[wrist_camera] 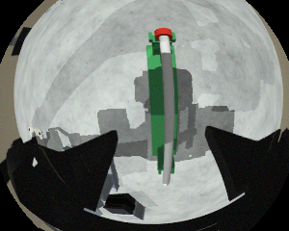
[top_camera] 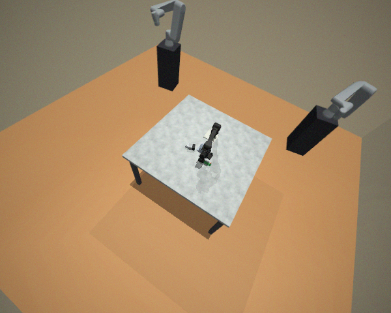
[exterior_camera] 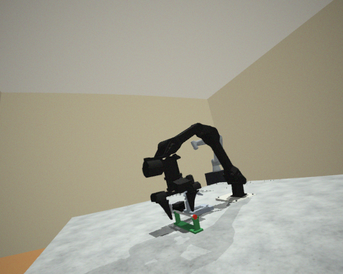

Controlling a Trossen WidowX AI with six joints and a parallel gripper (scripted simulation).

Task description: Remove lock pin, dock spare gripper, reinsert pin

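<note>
Now: gripper tip 1 cm short of the green cradle, 2 cm to the right of it and 1 cm above it. The rest, counted from my gripper tip: spare gripper: 11 cm behind, 20 cm to the right, 1 cm below; mount socket: 13 cm behind, 7 cm to the right, 2 cm above.
</note>
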